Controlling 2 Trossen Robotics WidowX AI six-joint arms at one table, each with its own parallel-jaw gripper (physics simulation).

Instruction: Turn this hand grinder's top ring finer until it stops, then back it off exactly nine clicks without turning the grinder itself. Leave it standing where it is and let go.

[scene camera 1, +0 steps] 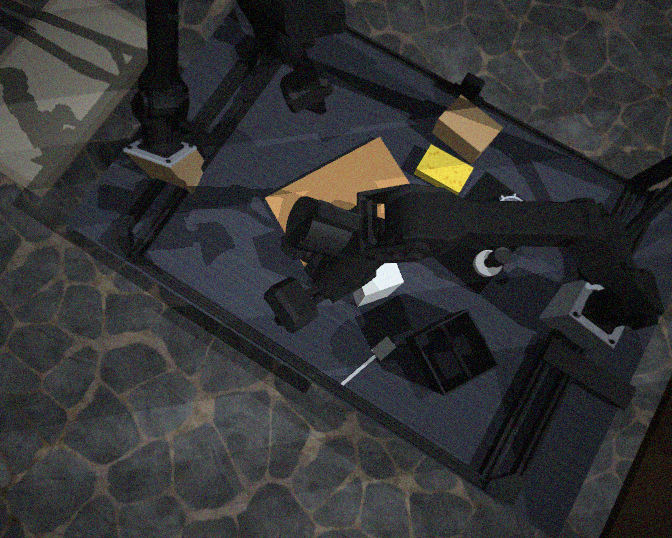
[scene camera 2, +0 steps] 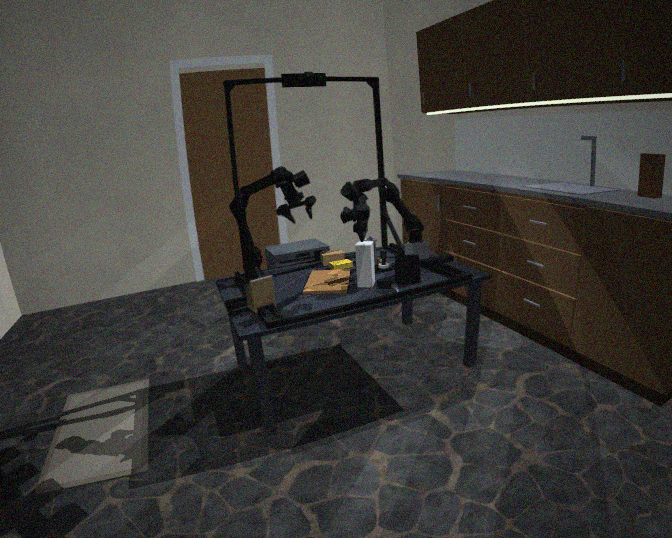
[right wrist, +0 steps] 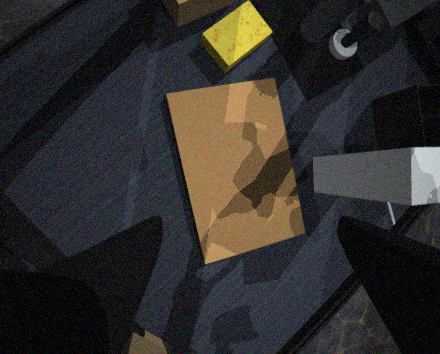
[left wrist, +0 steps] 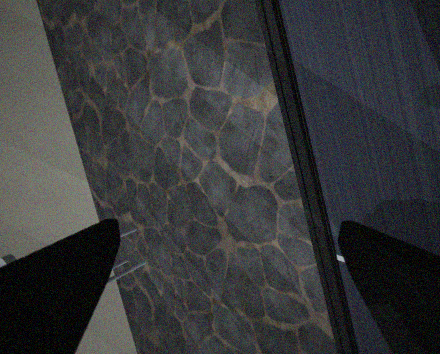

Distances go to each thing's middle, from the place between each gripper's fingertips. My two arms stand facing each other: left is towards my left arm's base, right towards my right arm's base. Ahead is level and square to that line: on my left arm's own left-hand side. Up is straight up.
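White block (scene camera 1: 388, 279): 9 cm to the left of my left hand, 12 cm behind it, 16 cm below it. Counted from my left hand as well: tan box (scene camera 1: 465, 128) far behind, a good way to the left and a good way below; black tray (scene camera 1: 452, 352) 4 cm behind, 29 cm to the left, 21 cm below; orange board (scene camera 1: 371, 166) 2 cm to the right, 27 cm behind, 26 cm below.
Relative to the orange board, my right gripper is 5 cm short of it, 8 cm to the right of it and 30 cm above it. Counted from my right hand: white block 20 cm ahead, 19 cm to the left, 21 cm below; tan box a good way behind, far to the left, far below; black tray 28 cm ahead, 39 cm to the left, 26 cm below.
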